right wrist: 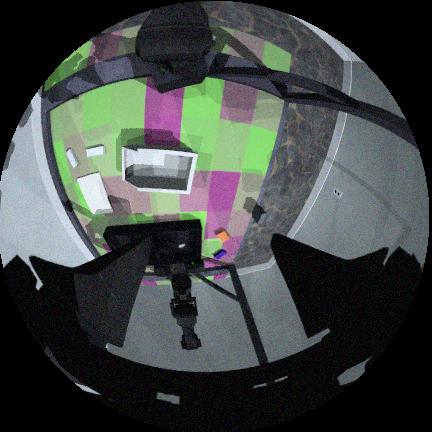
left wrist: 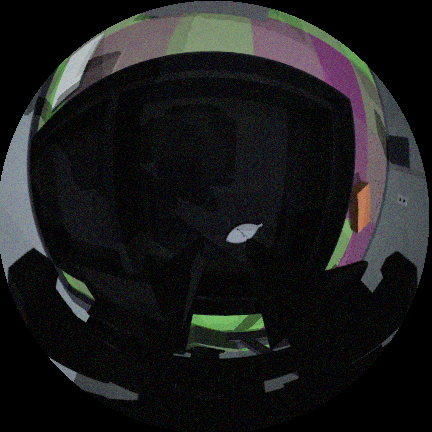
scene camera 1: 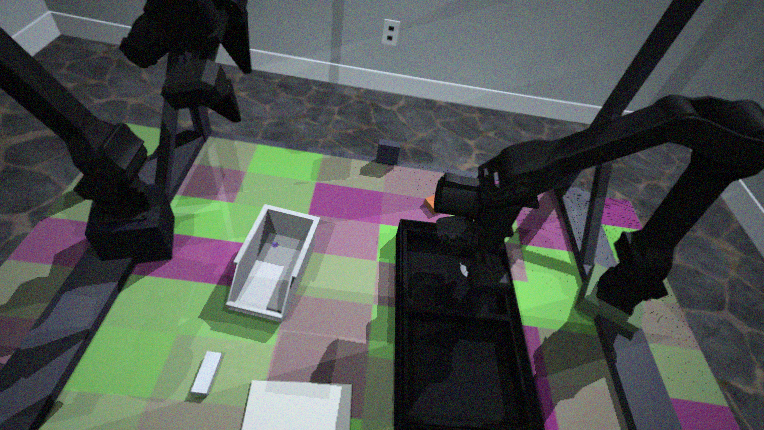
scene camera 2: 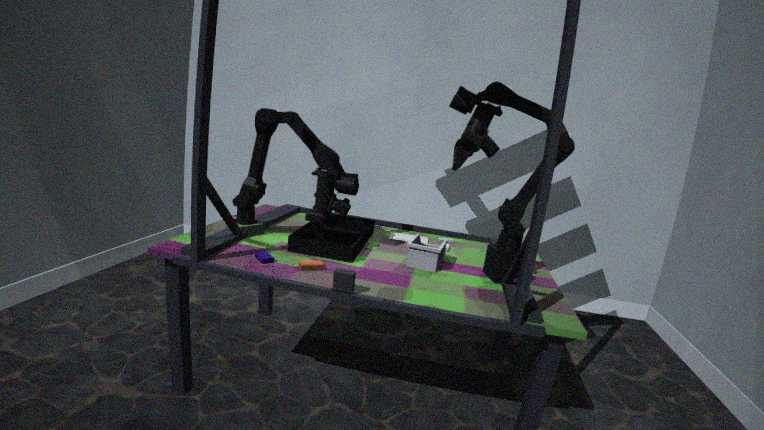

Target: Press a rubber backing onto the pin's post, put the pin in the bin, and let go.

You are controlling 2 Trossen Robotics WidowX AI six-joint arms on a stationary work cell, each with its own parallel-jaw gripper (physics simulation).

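Where they show: left gripper, fingertip midpoint: [right wrist: 177,250] [left wrist: 224,243] [scene camera 1: 468,271] [scene camera 2: 320,236]; right gripper, fingertip midpoint: [right wrist: 211,241] [scene camera 1: 243,96] [scene camera 2: 455,169]; left arm's base at its link origin: [left wrist: 204,350] [scene camera 1: 616,293] [scene camera 2: 245,221]; right arm's base at its link origin: [right wrist: 175,57] [scene camera 1: 126,207] [scene camera 2: 508,250].
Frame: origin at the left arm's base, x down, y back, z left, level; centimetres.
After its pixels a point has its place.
A pale leaf-shaped pin [scene camera 1: 464,269] {y -26.1, x 3.2, z 10.6 cm} [left wrist: 242,233] {y -25.8, x 2.9, z 10.9 cm} [right wrist: 182,245] {y -26.0, x 3.0, z 10.4 cm} lies in the far compartment of the black tray [scene camera 1: 402,320] {y -30.8, x 3.6, z 27.2 cm} [scene camera 2: 320,248] {y -32.8, x 1.0, z 5.9 cm} [left wrist: 215,62] {y -36.0, x -0.2, z 20.4 cm}. My left gripper [left wrist: 224,243] {y -25.2, x 0.3, z 12.8 cm} points down into this compartment, partly open and empty, its fingertips close to the pin; the darkness hides whether they touch. The pale-walled bin [scene camera 1: 253,312] {y -51.2, x 0.7, z 41.9 cm} [scene camera 2: 425,260] {y -58.5, x 0.6, z 25.3 cm} [right wrist: 160,190] {y -50.6, x -3.8, z 29.4 cm} has a tiny purple thing [scene camera 1: 274,244] {y -58.7, x 2.8, z 28.6 cm} [right wrist: 180,156] {y -58.6, x 3.1, z 28.0 cm} on its floor. I cannot make out a rubber backing on or beside the pin. My right gripper [scene camera 1: 243,96] {y -62.2, x -28.0, z 28.3 cm} [scene camera 2: 474,161] [right wrist: 211,241] {y -62.2, x -28.0, z 28.3 cm} is wide open and empty, high above the table.
An orange block [scene camera 1: 429,204] {y -39.6, x 2.4, z 0.3 cm} [scene camera 2: 311,264] {y -39.3, x 2.2, z -3.5 cm} [left wrist: 363,210] {y -37.8, x 2.2, z -2.6 cm} [right wrist: 222,235] {y -38.6, x 2.2, z -1.7 cm} and a blue block [scene camera 2: 264,257] {y -27.8, x 2.4, z -11.2 cm} [right wrist: 220,254] {y -26.5, x 2.3, z -10.1 cm} lie beside the tray. A dark box [scene camera 1: 388,152] {y -54.5, x -0.1, z -5.8 cm} [scene camera 2: 344,279] {y -55.9, x -0.1, z -7.6 cm} stands at the table edge. A white box [scene camera 1: 294,408] {y -37.0, x 3.3, z 48.8 cm} [right wrist: 94,192] {y -37.0, x 3.3, z 49.5 cm} and a white bar [scene camera 1: 206,372] {y -50.7, x 2.6, z 52.2 cm} lie near the bin.
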